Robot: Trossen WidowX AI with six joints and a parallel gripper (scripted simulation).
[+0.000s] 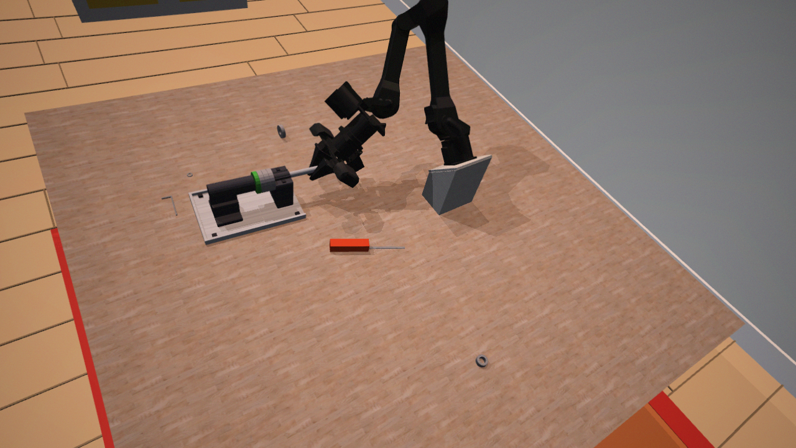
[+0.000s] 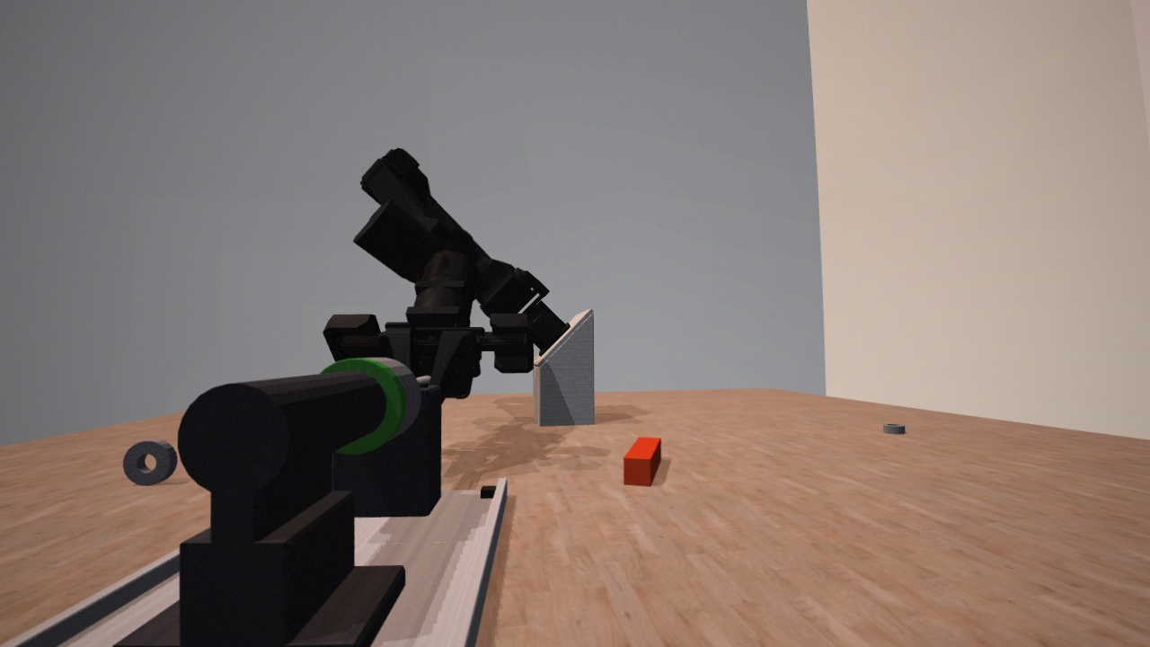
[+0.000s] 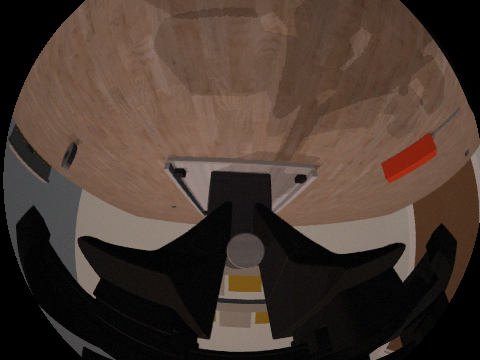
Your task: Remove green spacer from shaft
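The grey shaft is 50 mm ahead of my gripper tip and 20 mm above it. Also, from my gripper tip: red-handled screwdriver (210 mm to the left, 80 mm behind, 50 mm below); then green spacer (130 mm ahead, 20 mm above); then grey spacer (110 mm ahead, 20 mm above).
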